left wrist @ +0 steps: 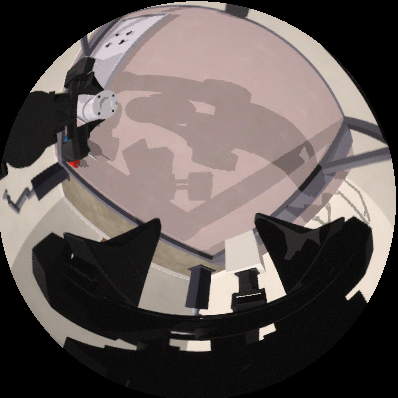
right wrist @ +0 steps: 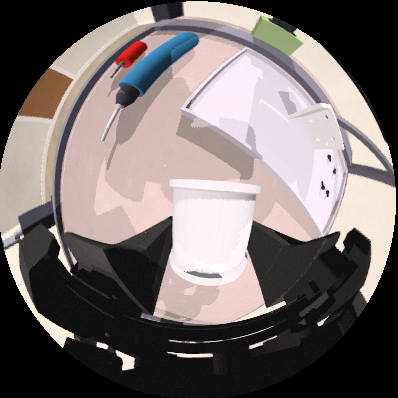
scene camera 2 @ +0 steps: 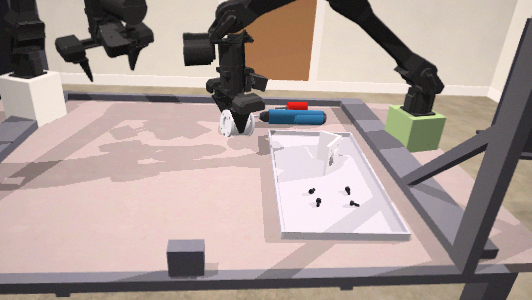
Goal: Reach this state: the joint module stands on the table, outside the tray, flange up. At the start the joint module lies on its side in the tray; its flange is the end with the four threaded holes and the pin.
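Places are measured from the left arm's base along level axes (x back, y right, z up), in metres.
Where they show: left gripper, fingertip midpoint: (left wrist: 208,220) (scene camera 2: 112,75); right gripper, fingertip midpoint: (left wrist: 103,106) (right wrist: 208,221) (scene camera 2: 235,128); left arm's base, origin of the base link: (left wrist: 247,272) (scene camera 2: 28,74); right arm's base, origin of the base link: (scene camera 2: 417,111).
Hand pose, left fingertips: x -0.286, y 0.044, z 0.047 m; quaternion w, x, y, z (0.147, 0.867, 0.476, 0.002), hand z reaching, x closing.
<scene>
Things, the pixels of their top centre, and the offset from my left fingertips. "pt": a spot on its surface instead.
- white joint module, middle of its top: (right wrist: 221,262) (scene camera 2: 236,108) (left wrist: 85,107) dz -0.064, dx -0.264, dy -0.084 m
- tray, middle of its top: (scene camera 2: 324,170) (right wrist: 317,148) dz -0.149, dx -0.488, dy -0.024 m
- blue screwdriver, surface spot: (right wrist: 160,62) (scene camera 2: 287,116) pt dz -0.135, dx -0.347, dy -0.266 m
- red-handled tool, middle of its top: (scene camera 2: 291,102) dz -0.131, dx -0.333, dy -0.369 m
- white bracket, middle of its top: (right wrist: 335,127) (scene camera 2: 326,138) dz -0.091, dx -0.479, dy -0.062 m
- dark block, middle of its top: (scene camera 2: 186,243) dz -0.108, dx -0.344, dy +0.334 m
The white joint module (scene camera 2: 227,123) (left wrist: 105,104) (right wrist: 212,250) is a flanged cylinder, lying sideways with its axis roughly level, low over the table left of the tray (scene camera 2: 345,235) in the scene view. An end face with dark holes points left there and shows in the left wrist view; I cannot make out a pin. My right gripper (scene camera 2: 239,122) (right wrist: 208,221) points down and is shut on the module's body between its rims. Whether the module touches the table is unclear. My left gripper (scene camera 2: 112,74) (left wrist: 208,220) is open and empty, high above the table's back left.
A blue screwdriver (scene camera 2: 297,117) (right wrist: 160,62) and a red-handled tool (scene camera 2: 297,106) (right wrist: 132,54) lie just right of the module, behind the tray. A white bracket (scene camera 2: 327,150) (right wrist: 324,127) and several black screws (scene camera 2: 318,201) are in the tray. A dark block (scene camera 2: 185,257) stands at the front edge.
</scene>
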